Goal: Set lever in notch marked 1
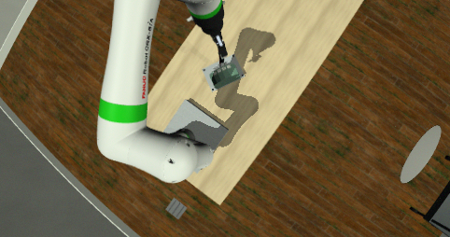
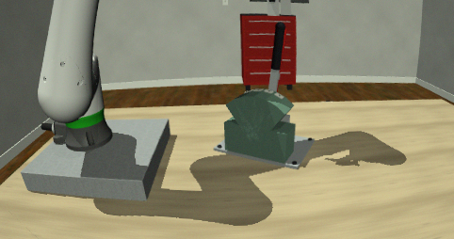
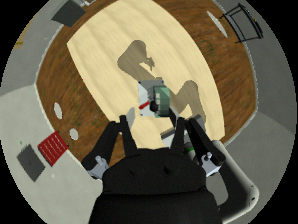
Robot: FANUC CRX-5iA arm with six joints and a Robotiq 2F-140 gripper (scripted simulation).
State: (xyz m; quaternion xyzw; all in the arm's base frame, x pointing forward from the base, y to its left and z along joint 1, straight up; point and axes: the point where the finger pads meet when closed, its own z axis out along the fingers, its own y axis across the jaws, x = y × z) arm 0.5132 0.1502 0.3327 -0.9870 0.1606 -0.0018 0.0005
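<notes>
My gripper is now 190 mm above the red bar, 20 mm to the right of it and 10 mm past it.
</notes>
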